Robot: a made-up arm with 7 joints. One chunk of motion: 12 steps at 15 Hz.
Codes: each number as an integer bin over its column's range. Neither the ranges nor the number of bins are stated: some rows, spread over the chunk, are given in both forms.
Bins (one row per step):
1: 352 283 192 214 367 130 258
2: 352 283 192 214 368 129 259
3: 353 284 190 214 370 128 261
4: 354 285 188 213 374 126 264
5: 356 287 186 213 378 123 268
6: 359 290 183 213 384 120 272
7: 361 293 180 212 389 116 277
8: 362 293 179 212 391 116 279
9: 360 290 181 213 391 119 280
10: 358 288 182 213 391 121 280
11: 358 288 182 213 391 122 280
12: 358 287 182 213 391 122 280
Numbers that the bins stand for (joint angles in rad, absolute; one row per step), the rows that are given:
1: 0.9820 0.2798 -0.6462 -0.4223 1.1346 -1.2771 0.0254
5: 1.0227 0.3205 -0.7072 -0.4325 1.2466 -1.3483 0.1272
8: 1.0838 0.3816 -0.7785 -0.4427 1.3789 -1.4196 0.2391
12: 1.0431 0.3205 -0.7479 -0.4325 1.3789 -1.3585 0.2493
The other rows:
2: 0.9820 0.2798 -0.6462 -0.4223 1.1448 -1.2873 0.0356
3: 0.9922 0.2900 -0.6665 -0.4223 1.1652 -1.2975 0.0560
4: 1.0023 0.3002 -0.6869 -0.4325 1.2059 -1.3178 0.0865
6: 1.0532 0.3511 -0.7378 -0.4325 1.3076 -1.3789 0.1679
7: 1.0736 0.3816 -0.7683 -0.4427 1.3585 -1.4196 0.2188
9: 1.0634 0.3511 -0.7581 -0.4325 1.3789 -1.3890 0.2493
10: 1.0431 0.3307 -0.7479 -0.4325 1.3789 -1.3687 0.2493
11: 1.0431 0.3307 -0.7479 -0.4325 1.3789 -1.3585 0.2493

